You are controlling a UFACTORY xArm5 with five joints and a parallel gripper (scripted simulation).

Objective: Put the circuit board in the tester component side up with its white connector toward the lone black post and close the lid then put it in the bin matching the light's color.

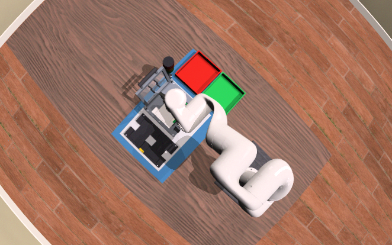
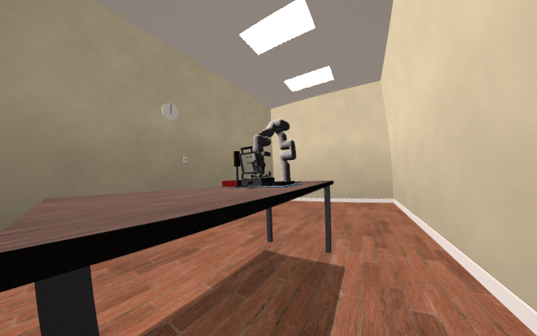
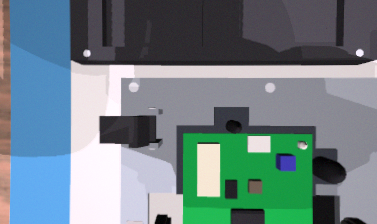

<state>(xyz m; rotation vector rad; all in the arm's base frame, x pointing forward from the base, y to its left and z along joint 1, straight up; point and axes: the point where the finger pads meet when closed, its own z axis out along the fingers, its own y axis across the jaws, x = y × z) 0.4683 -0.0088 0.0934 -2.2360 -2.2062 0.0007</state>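
The green circuit board lies 2 cm below my hand. Round my hand: green bin (11 cm behind, 20 cm to the right, 8 cm below); tester lid (12 cm ahead, 9 cm above); red bin (4 cm ahead, 20 cm to the right, 8 cm below).
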